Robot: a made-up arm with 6 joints.
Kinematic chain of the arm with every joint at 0, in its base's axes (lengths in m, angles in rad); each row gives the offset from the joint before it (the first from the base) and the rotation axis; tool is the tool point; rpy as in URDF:
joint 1: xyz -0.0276 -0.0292 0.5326 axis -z
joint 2: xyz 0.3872 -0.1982 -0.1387 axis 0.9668 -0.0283 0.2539
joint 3: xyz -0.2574 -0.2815 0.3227 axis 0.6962 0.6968 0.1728
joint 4: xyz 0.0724 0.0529 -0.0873 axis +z
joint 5: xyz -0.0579 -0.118 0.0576 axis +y
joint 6: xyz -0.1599 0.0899 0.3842 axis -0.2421 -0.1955 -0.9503
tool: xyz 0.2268 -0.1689 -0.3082 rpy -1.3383 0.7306 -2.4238
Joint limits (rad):
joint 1: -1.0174..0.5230
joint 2: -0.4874..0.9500
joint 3: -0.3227..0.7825
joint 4: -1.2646..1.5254
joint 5: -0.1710..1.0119
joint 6: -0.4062..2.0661
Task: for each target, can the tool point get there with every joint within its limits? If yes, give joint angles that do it. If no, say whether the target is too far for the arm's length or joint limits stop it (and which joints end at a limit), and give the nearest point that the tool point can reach.
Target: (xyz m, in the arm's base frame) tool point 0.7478 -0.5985 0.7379
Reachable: yes | joints -0.4362 0.3747 -0.2264 0.8015 0.7369 0.8012
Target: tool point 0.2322 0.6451 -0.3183
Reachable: no: joint limits stop it (at a limit: joint 1, joint 2, joint 3, joint 4, joint 5) | nearest point 0.7528 0.2640 -0.0264 | short by 0.708 m
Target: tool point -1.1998 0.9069 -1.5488
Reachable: no: too far | nearest point -0.6784 -0.5422 0.2702 | short by 2.383 m
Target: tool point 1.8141 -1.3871 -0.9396
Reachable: no: too far | nearest point 0.9155 -0.7245 0.0020 | short by 1.461 m
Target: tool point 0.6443 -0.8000 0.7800
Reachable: yes | joints -0.6021 0.3477 0.1070 -0.1031 0.7545 1.4881
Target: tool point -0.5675 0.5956 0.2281
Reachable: no: joint limits stop it (at a limit: joint 1, joint 2, joint 3, joint 5, joint 6) | nearest point -0.2532 0.1868 0.5737 | short by 0.621 m
